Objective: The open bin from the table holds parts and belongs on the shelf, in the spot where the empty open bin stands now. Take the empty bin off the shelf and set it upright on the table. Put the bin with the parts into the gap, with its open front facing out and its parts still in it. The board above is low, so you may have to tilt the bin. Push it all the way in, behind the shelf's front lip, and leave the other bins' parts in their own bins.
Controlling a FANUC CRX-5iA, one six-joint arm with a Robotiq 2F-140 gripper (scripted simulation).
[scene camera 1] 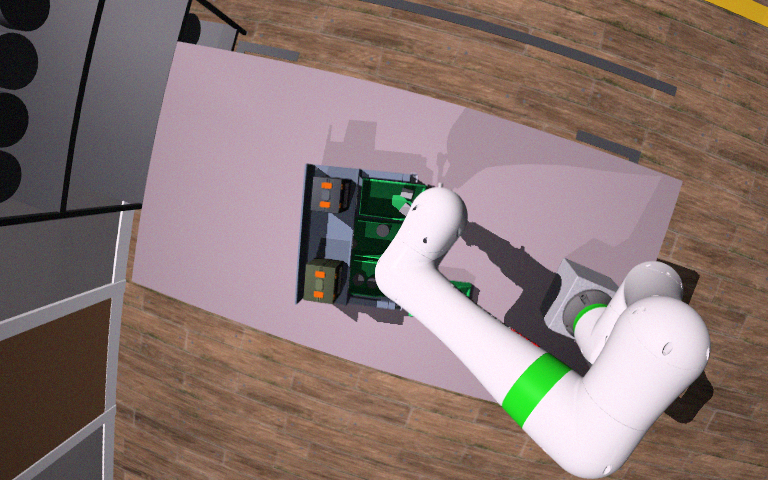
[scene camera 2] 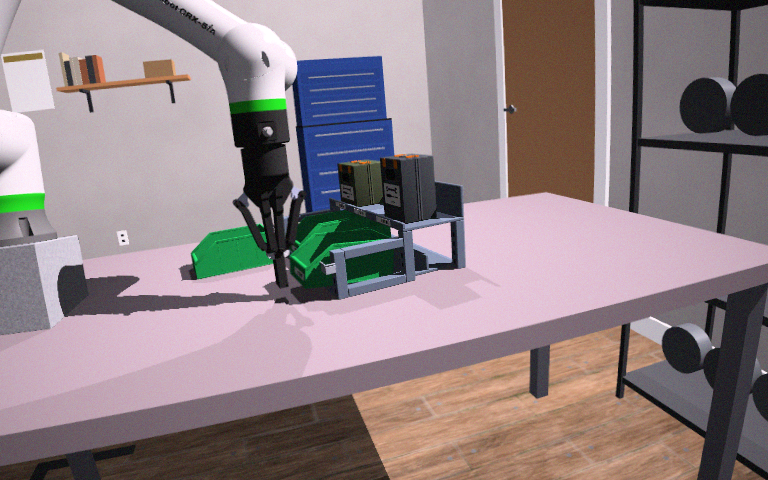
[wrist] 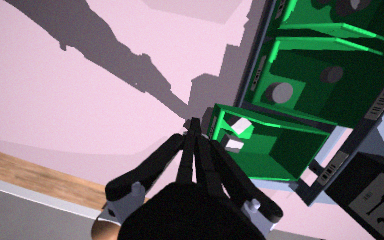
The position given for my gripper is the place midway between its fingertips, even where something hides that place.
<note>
In view: my gripper (scene camera 2: pixel 282 285), a grey shelf (scene camera 2: pixel 410 259) and a dark grey box (scene camera 2: pixel 408 183).
The grey shelf also shows in scene camera 1 (scene camera 1: pixel 324 235). The dark grey box also shows in scene camera 1 (scene camera 1: pixel 329 195). My gripper also shows in the wrist view (wrist: pixel 194 123).
</note>
